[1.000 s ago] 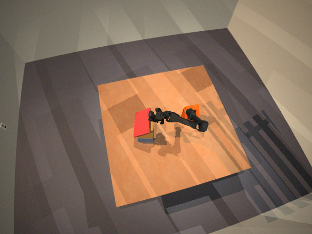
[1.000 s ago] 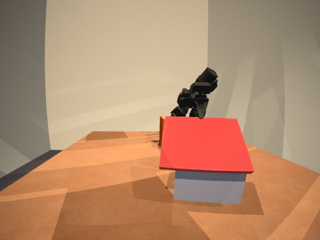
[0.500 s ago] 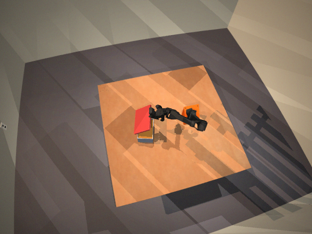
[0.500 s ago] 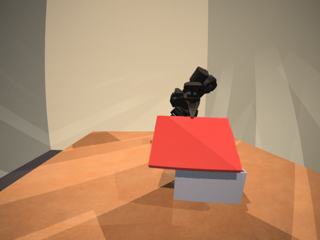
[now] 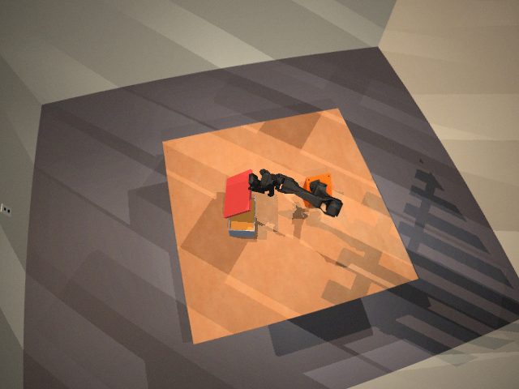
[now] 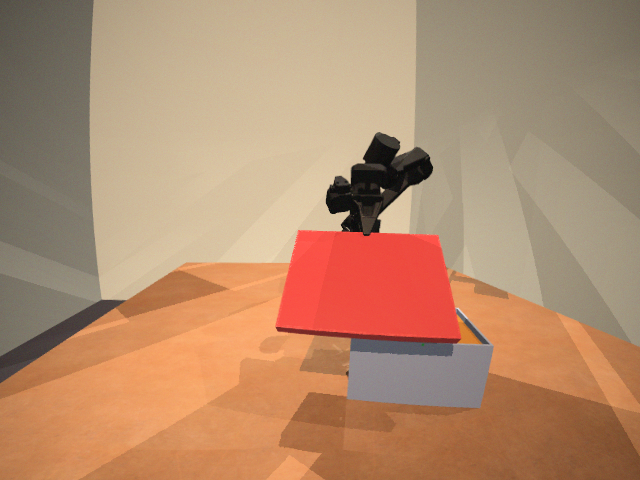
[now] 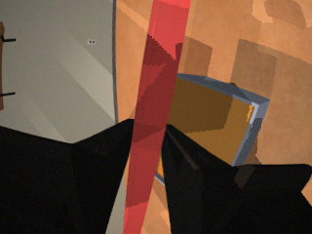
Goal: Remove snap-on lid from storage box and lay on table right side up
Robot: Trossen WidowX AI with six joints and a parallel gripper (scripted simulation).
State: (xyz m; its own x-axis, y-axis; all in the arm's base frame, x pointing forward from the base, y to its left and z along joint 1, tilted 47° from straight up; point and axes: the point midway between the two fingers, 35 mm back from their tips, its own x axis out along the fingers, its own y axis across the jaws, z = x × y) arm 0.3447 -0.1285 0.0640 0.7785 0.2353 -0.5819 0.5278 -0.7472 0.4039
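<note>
The red lid is 6 cm ahead of my gripper tip, 5 cm below it and 2 cm to the right of it. Also, from my gripper tip: grey storage box (18 cm below, 7 cm to the left, 6 cm ahead).
</note>
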